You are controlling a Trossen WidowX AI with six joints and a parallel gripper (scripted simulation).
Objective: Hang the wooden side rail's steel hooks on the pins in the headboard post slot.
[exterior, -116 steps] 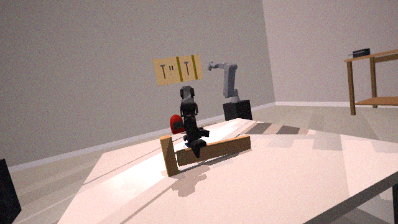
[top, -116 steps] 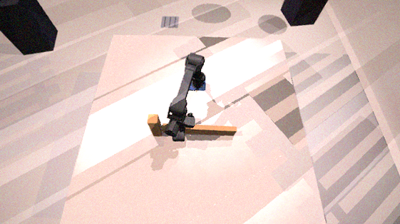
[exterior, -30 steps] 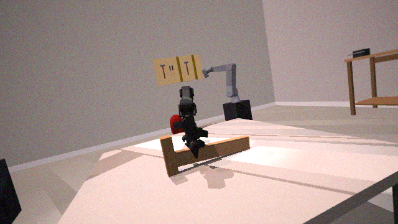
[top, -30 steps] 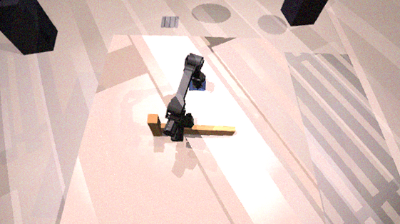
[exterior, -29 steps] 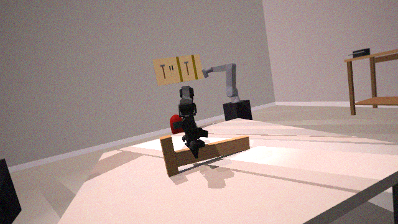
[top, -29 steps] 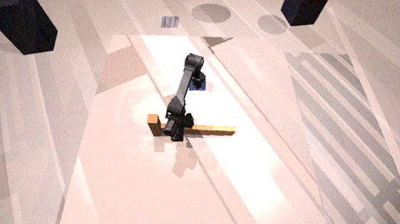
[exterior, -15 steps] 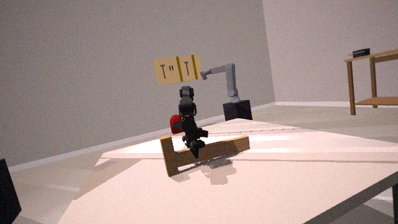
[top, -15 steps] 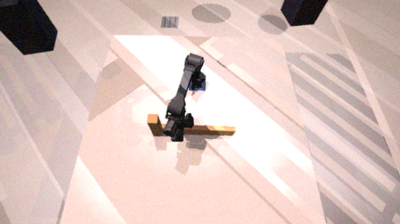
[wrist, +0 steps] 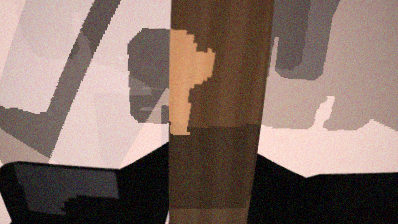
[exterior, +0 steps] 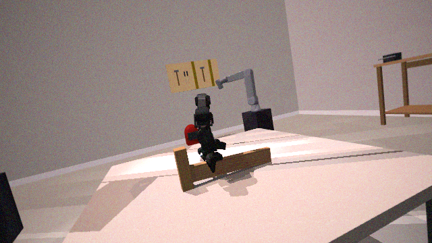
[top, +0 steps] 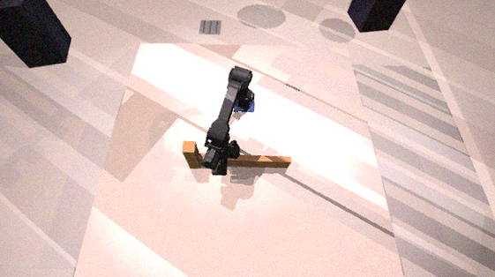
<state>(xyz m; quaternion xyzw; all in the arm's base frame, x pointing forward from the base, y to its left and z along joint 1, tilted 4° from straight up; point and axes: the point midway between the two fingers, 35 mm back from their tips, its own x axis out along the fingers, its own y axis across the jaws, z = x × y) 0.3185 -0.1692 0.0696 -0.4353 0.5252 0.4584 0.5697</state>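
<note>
Right now the headboard post is 3 cm behind my gripper tip, 12 cm to the right of it and 5 cm above it.
</note>
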